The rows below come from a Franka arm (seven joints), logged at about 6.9 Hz.
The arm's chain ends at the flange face. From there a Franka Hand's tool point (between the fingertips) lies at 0.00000 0.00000 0.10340 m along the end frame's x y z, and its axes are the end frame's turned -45 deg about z.
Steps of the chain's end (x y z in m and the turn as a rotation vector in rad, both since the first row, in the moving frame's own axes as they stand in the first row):
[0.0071, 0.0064, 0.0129, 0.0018, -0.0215, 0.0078]
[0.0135, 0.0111, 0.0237, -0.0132, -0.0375, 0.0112]
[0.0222, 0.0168, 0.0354, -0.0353, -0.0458, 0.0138]
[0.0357, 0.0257, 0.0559, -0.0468, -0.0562, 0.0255]
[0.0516, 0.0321, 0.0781, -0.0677, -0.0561, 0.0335]
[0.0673, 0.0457, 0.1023, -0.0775, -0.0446, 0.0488]
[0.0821, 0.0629, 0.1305, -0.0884, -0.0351, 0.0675]
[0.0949, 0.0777, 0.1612, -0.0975, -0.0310, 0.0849]
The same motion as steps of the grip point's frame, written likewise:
[-0.0009, 0.0078, 0.0129, 0.0165, -0.0139, 0.0078]
[-0.0020, 0.0156, 0.0236, 0.0172, -0.0359, 0.0112]
[-0.0021, 0.0268, 0.0352, 0.0074, -0.0573, 0.0138]
[-0.0004, 0.0426, 0.0556, 0.0066, -0.0728, 0.0255]
[0.0047, 0.0599, 0.0777, -0.0082, -0.0875, 0.0335]
[0.0063, 0.0821, 0.1019, -0.0233, -0.0863, 0.0488]
[0.0044, 0.1061, 0.1300, -0.0377, -0.0873, 0.0675]
[0.0026, 0.1265, 0.1607, -0.0470, -0.0909, 0.0849]

